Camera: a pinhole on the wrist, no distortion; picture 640 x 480 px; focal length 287.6 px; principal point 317.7 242.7 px. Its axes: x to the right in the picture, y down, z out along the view. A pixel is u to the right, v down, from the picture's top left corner.
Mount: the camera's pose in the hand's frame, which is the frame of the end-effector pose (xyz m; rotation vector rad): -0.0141 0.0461 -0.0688 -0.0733 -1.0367 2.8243
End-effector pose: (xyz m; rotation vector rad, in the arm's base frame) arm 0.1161 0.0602 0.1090 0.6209 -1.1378 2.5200
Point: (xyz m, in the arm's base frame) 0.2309 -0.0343 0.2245
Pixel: 340 166
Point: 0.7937 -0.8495 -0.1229
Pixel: outside the picture
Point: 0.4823 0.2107 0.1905
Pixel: 489 449
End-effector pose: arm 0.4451 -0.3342 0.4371 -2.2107 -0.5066 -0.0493
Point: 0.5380 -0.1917 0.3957
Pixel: 72 88
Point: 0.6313 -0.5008 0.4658
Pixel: behind the camera
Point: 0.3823 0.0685 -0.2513
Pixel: outside the picture
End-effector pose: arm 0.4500 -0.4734 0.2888 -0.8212 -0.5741 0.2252
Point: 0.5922 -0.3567 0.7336
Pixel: 27 235
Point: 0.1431 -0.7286 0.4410
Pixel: 499 383
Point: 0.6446 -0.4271 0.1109
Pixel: behind the camera
